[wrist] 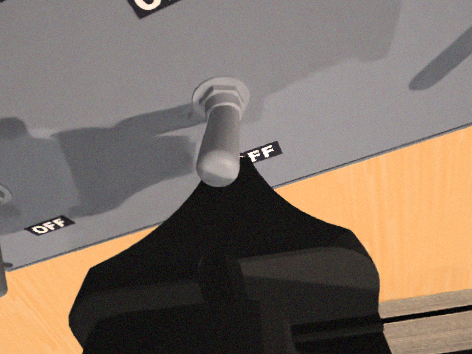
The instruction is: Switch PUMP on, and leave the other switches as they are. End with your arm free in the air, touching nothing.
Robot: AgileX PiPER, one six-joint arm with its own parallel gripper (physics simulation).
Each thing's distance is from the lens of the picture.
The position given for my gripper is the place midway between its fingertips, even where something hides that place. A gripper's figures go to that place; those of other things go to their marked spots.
my gripper (235,182): 13 cm
grey panel (110,110): 14 cm
